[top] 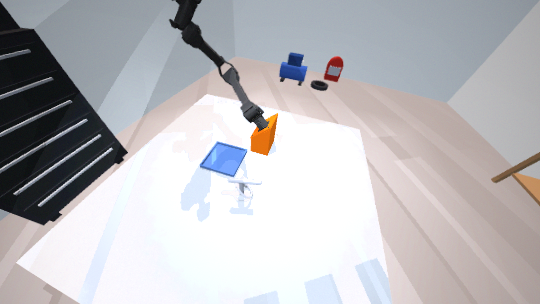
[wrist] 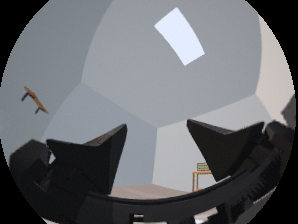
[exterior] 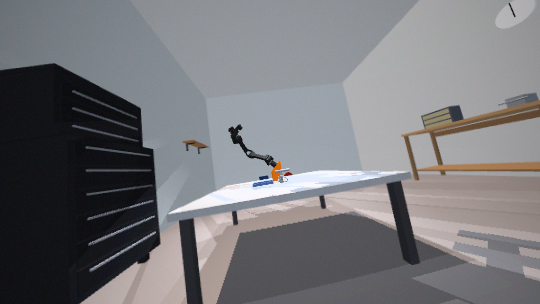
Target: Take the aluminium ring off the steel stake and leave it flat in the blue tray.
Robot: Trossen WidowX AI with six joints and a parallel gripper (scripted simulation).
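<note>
The aluminium ring is 68 cm below my gripper tip, 49 cm ahead of it and 33 cm to the left of it. From my gripper tip the other things lie so: blue tray 71 cm below, 33 cm ahead, 17 cm to the left.
</note>
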